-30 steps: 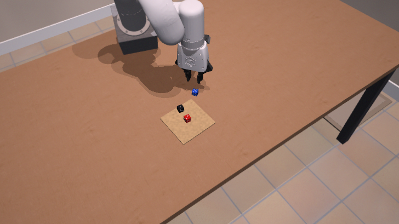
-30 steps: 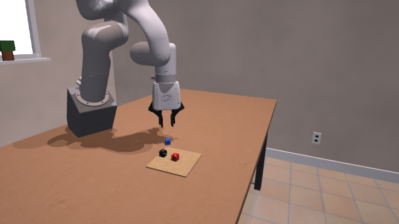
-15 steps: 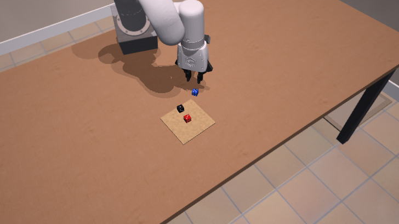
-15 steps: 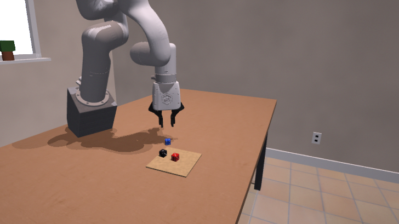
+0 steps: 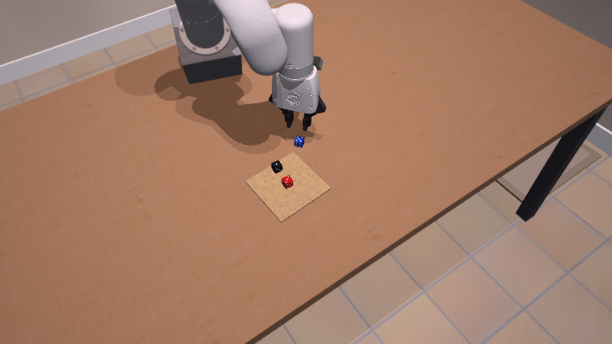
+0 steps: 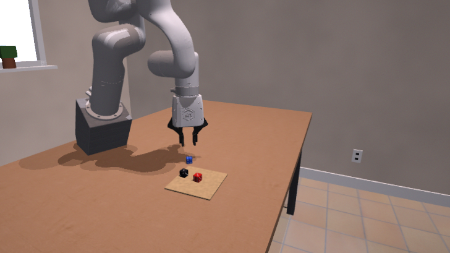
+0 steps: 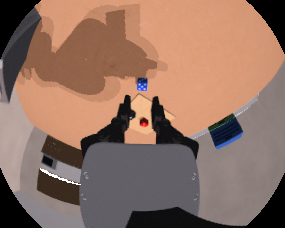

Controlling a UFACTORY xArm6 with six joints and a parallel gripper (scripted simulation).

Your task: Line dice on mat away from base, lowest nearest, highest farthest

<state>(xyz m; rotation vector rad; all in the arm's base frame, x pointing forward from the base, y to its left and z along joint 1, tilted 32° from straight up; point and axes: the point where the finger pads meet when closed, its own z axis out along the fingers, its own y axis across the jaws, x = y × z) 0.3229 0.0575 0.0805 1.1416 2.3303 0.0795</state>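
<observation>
Right now the blue die is 8 cm below my hand. Also, from my hand: red die: 10 cm to the right, 8 cm ahead, 7 cm below; black die: 9 cm to the right, 7 cm below, 3 cm ahead; tan mat: 10 cm to the right, 9 cm below, 8 cm ahead.
</observation>
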